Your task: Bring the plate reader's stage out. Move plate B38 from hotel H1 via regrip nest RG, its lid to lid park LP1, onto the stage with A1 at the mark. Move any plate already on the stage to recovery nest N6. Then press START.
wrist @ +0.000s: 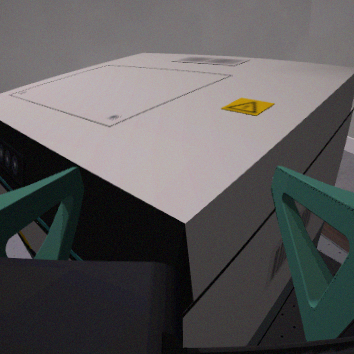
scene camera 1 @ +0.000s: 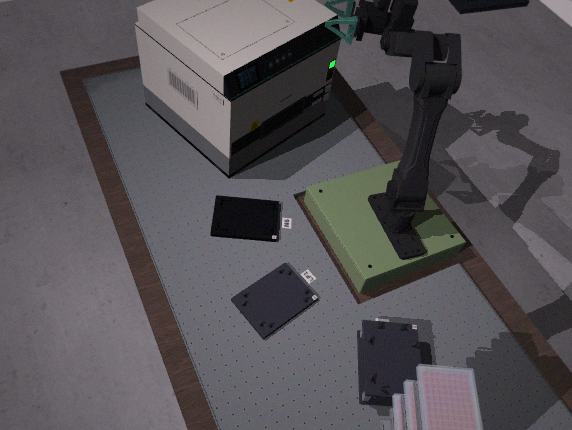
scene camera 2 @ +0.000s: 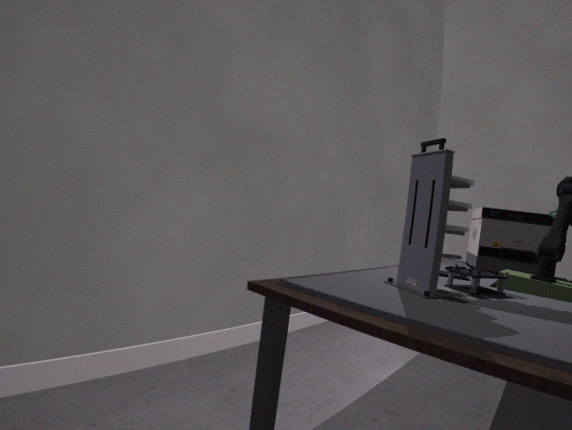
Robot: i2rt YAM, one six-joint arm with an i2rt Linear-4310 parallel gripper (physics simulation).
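Pixels of known places: gripper, fingertip midpoint: point(wrist: 177, 177) point(scene camera 1: 324, 14) point(scene camera 2: 553, 215); arm's base at its link origin: point(scene camera 1: 395, 225) point(scene camera 2: 543, 279).
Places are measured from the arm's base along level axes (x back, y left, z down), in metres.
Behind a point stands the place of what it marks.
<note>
The white plate reader point(scene camera 1: 185, 75) {x -0.425, y -0.433, z -0.192 m} point(scene camera 2: 505, 234) {x -0.241, y -0.340, z -0.157 m} point(wrist: 150, 145) {x -0.090, y -0.487, z -0.282 m} stands at the mat's far end with a green light point(scene camera 1: 332, 64) {x -0.021, y -0.447, z -0.151 m}; no stage shows outside its front. My gripper point(scene camera 1: 328, 15) {x -0.050, y -0.488, z -0.282 m} point(wrist: 177, 177) {x -0.050, y -0.488, z -0.282 m} is open and empty, high by the reader's upper front corner. Recovery nest N6 point(scene camera 1: 245, 218) {x -0.349, y -0.139, z 0.036 m} is a black pad with no plate on it. Lid park LP1 point(scene camera 1: 275, 301) {x -0.347, y 0.102, z 0.038 m} is bare. A raised dark nest point(scene camera 1: 392, 355) {x -0.161, y 0.311, z -0.013 m} point(scene camera 2: 474, 274) {x -0.149, y 0.393, z -0.013 m}, its label unreadable, stands bare beside the hotel. Hotel H1 point(scene camera 2: 425, 220) {x -0.248, y 0.584, z -0.156 m} holds several plates point(scene camera 1: 449, 400) {x -0.230, y 0.478, z -0.296 m}; I cannot tell which is B38.
The arm's green base block point(scene camera 1: 340, 215) {x -0.125, y -0.062, z -0.003 m} point(scene camera 2: 530, 285) {x -0.026, y 0.113, z 0.018 m} stands at the table's side, near N6 and LP1. The perforated mat point(scene camera 1: 210, 310) {x -0.493, y 0.079, z 0.047 m} has a brown wooden border point(scene camera 1: 137, 250) {x -0.621, y -0.130, z 0.060 m}. The hotel has a top handle point(scene camera 2: 433, 143) {x -0.256, y 0.569, z -0.382 m} and stands near the table edge.
</note>
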